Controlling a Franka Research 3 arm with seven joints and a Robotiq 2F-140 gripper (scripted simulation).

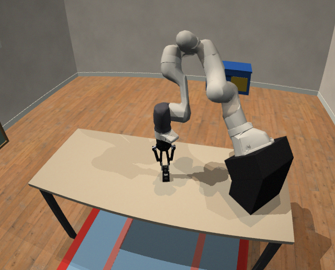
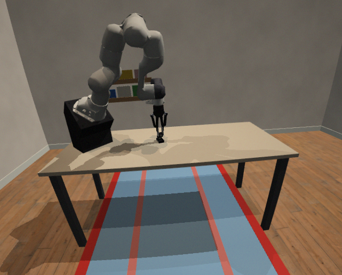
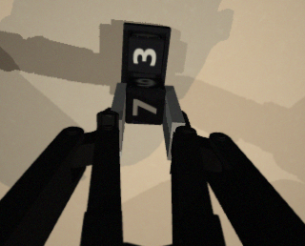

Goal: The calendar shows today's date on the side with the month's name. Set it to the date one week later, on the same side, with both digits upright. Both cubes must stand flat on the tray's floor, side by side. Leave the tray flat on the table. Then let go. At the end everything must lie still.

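Now: the black tray 80 mm below my hand, 20 mm to the left of it and 10 mm behind it.
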